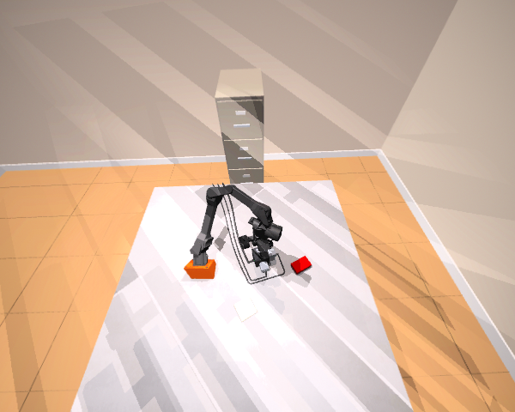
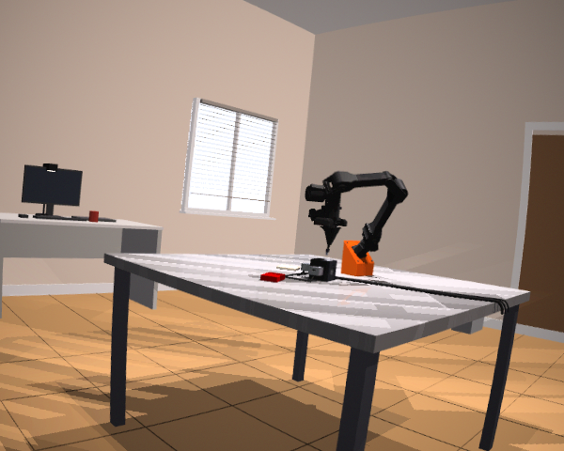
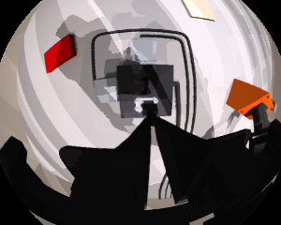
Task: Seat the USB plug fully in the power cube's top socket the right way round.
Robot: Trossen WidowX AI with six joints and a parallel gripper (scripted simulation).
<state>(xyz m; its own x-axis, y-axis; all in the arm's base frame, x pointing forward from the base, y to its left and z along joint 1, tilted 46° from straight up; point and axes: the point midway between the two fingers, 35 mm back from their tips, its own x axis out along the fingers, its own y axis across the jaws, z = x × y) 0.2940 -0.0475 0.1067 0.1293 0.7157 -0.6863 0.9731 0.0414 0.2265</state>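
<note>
Right now my gripper tip is 20 mm above the USB plug. Also, from my gripper tip: pad 260 mm to the right, 130 mm below, 100 mm behind; then red block 220 mm ahead, 120 mm below, 80 mm to the right.
</note>
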